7 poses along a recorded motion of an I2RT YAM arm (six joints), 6.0 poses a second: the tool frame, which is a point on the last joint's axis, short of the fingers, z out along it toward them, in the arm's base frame.
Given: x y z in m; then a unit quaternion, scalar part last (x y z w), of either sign.
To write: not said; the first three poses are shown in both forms.
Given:
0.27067, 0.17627, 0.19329, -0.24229, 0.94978, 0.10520, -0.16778
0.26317, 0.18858, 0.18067, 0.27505, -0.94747, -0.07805, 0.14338
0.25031, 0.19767, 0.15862, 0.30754, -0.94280, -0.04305, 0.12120
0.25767, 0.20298, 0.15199, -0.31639, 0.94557, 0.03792, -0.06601
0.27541, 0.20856, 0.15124, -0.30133, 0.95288, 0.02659, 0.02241
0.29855, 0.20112, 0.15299, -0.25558, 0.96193, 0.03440, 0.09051
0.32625, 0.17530, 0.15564, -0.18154, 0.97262, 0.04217, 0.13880
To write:
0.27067, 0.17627, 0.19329, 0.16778, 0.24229, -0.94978, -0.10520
0.26317, 0.18858, 0.18067, 0.14338, 0.27505, -0.94747, -0.07805
0.25031, 0.19767, 0.15862, 0.12120, 0.30754, -0.94280, -0.04305
0.25767, 0.20298, 0.15199, 0.06601, 0.31639, -0.94557, -0.03792
0.27541, 0.20856, 0.15124, 0.02241, -0.30133, 0.95288, 0.02659
0.29855, 0.20112, 0.15299, 0.09051, -0.25558, 0.96193, 0.03440
0.32625, 0.17530, 0.15564, 0.13880, -0.18154, 0.97262, 0.04217

